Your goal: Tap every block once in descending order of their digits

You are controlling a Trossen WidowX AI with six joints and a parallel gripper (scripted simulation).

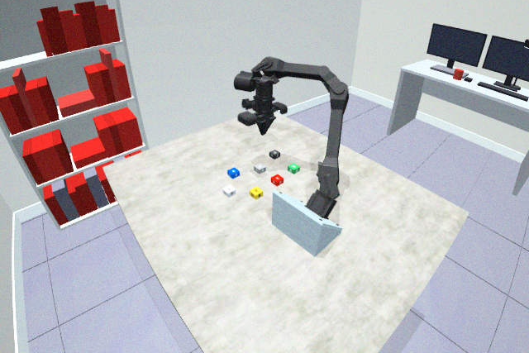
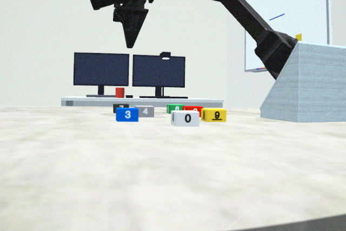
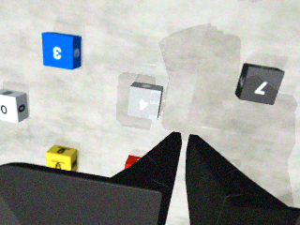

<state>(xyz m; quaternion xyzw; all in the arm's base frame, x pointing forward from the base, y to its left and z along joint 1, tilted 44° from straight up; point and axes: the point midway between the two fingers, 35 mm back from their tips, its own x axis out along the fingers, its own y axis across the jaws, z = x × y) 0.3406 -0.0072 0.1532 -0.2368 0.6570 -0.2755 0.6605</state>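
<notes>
My gripper tip is now 1 cm short of the black block, 7 cm to the left of it and 12 cm above it. Round my gripper tip: red block (12 cm behind, 4 cm to the left, 12 cm below); green block (11 cm behind, 5 cm to the right, 12 cm below); grey block (2 cm behind, 4 cm to the left, 12 cm below).
</notes>
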